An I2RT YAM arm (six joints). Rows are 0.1 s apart.
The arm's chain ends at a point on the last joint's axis. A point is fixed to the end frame.
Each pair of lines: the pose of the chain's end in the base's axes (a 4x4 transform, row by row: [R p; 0 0 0 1], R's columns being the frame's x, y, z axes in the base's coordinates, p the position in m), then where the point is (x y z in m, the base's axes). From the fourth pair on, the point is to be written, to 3 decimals.
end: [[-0.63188 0.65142 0.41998 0.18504], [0.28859 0.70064 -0.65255 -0.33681], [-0.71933 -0.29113 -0.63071 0.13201], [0 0 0 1]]
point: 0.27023 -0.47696 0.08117
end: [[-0.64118 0.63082 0.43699 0.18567], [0.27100 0.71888 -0.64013 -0.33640], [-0.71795 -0.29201 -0.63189 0.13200], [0 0 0 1]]
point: 0.27468 -0.47407 0.08091
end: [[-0.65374 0.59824 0.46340 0.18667], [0.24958 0.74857 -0.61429 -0.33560], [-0.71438 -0.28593 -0.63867 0.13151], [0 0 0 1]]
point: 0.28152 -0.46874 0.07897
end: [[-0.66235 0.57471 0.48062 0.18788], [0.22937 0.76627 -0.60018 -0.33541], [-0.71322 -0.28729 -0.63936 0.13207], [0 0 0 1]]
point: 0.287 -0.466 0.079
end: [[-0.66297 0.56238 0.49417 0.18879], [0.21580 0.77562 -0.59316 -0.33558], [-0.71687 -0.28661 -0.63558 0.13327], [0 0 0 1]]
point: 0.290 -0.464 0.081
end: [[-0.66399 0.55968 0.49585 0.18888], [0.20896 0.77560 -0.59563 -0.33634], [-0.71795 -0.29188 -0.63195 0.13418], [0 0 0 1]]
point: 0.291 -0.465 0.083
